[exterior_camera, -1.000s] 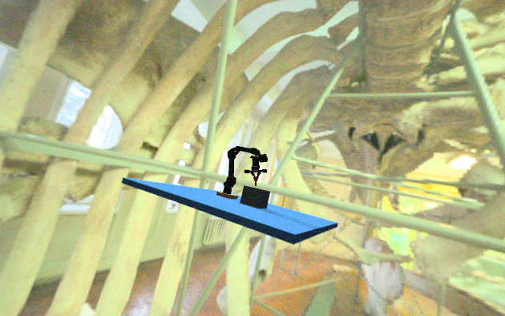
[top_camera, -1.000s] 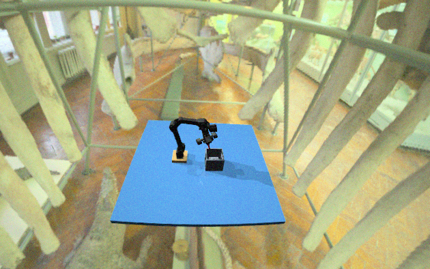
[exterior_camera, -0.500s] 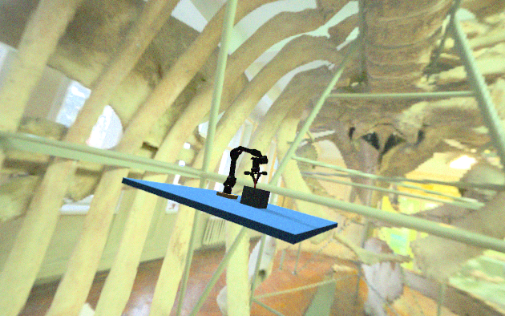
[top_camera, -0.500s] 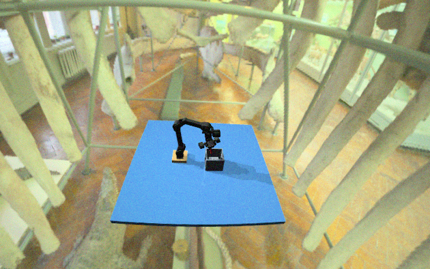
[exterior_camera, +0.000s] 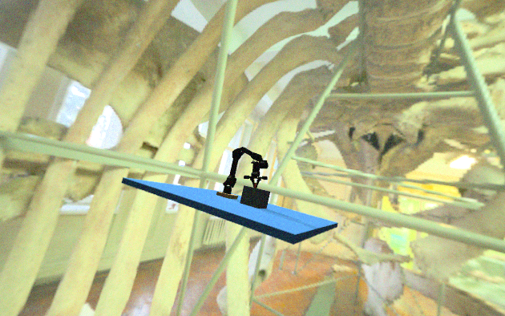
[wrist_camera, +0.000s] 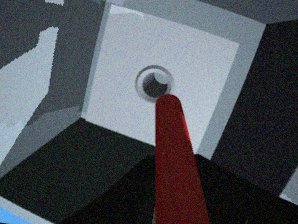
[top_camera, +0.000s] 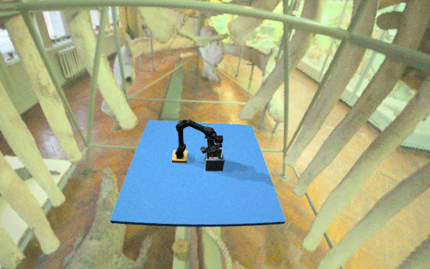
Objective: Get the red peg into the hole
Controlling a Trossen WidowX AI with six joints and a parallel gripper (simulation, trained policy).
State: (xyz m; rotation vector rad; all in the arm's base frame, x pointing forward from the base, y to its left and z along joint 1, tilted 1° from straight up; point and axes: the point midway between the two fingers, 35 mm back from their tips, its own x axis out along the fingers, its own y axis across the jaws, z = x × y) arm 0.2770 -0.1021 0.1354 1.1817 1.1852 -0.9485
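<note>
Now: gripper tip 2 cm short of the light grey plate, 1 cm to the left of it and 9 cm above it. Also, from my gripper tip: red peg: 1 cm to the right.
</note>
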